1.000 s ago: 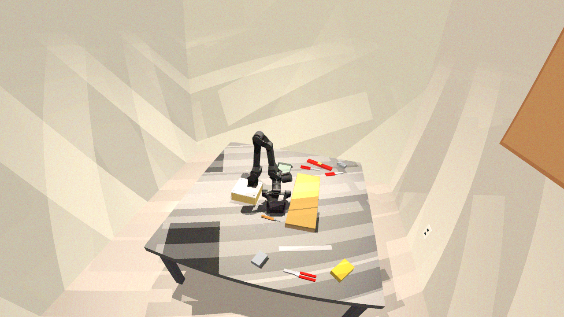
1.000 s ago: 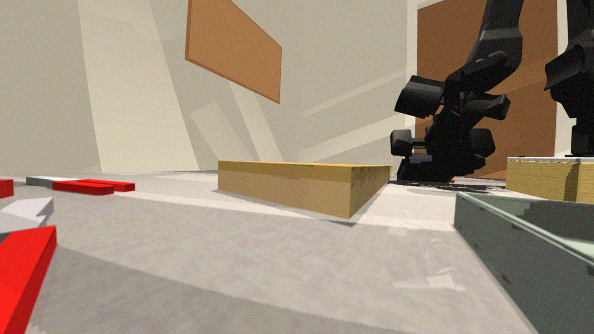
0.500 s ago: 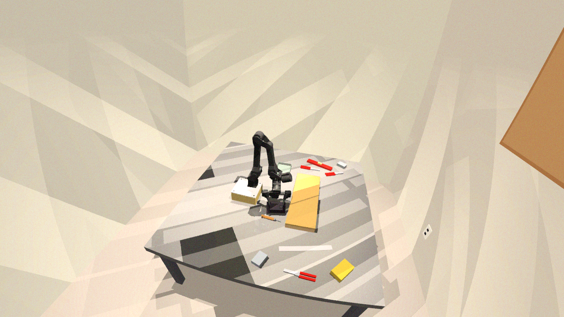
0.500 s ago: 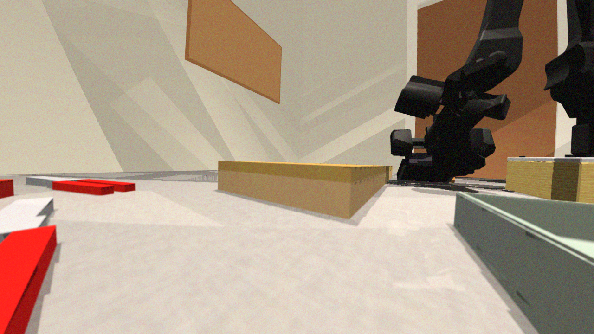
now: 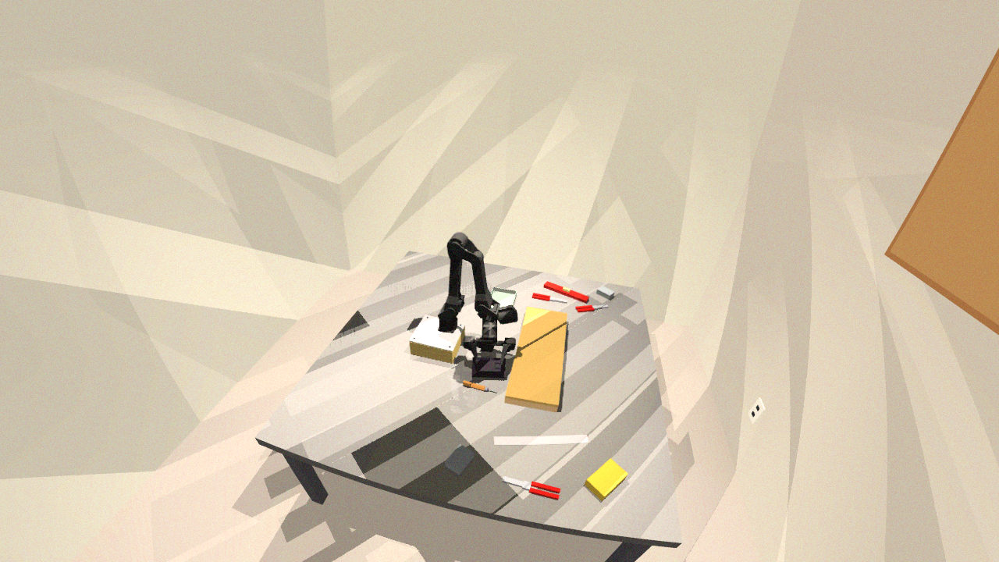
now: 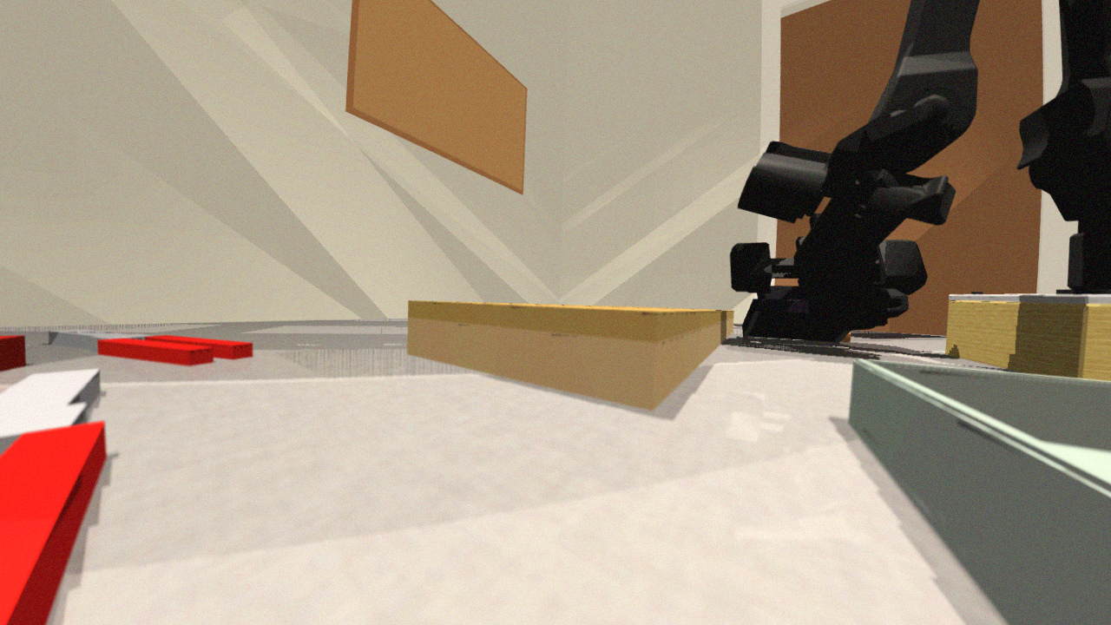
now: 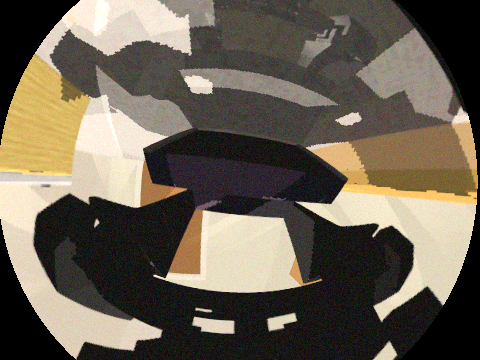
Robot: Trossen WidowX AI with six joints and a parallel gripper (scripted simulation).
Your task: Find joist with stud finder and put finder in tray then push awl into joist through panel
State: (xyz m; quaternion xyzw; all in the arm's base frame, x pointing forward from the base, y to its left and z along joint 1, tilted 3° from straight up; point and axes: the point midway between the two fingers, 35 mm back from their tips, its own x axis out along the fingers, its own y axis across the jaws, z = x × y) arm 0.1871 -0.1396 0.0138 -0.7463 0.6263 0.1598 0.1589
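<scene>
Now: gripper tip 1 cm to the right of the stud finder, 1 cm short of it and 1 cm above it. Round my gripper tip: white strip: 24 cm to the right, 21 cm ahead, 6 cm below; pale green tray: 47 cm to the left, 5 cm below, 2 cm behind; awl: 6 cm to the right, 6 cm below, 1 cm behind.
</scene>
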